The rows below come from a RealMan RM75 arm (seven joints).
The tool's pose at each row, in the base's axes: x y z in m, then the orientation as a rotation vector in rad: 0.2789 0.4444 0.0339 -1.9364 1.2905 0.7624; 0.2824 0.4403 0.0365 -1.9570 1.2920 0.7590; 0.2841 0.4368 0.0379 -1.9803 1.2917 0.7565; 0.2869 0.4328 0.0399 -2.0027 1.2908 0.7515; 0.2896 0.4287 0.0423 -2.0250 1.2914 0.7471; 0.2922 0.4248 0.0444 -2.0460 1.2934 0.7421; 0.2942 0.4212 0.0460 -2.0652 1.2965 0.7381; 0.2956 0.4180 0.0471 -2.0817 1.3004 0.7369
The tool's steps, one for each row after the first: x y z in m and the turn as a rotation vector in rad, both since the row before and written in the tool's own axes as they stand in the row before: 0.0014 -0.0027 -0.0052 -0.0131 0.0132 -0.0041; 0.0014 -0.0009 -0.0038 -0.0155 0.0134 -0.0055; 0.0017 -0.0018 -0.0047 -0.0134 0.0138 -0.0065; 0.0015 -0.0017 -0.0050 -0.0139 0.0141 -0.0051; 0.0016 -0.0015 -0.0046 -0.0128 0.0143 -0.0040; 0.0017 -0.0009 -0.0040 -0.0122 0.0134 -0.0025; 0.0016 -0.0003 -0.0033 -0.0119 0.0109 -0.0006
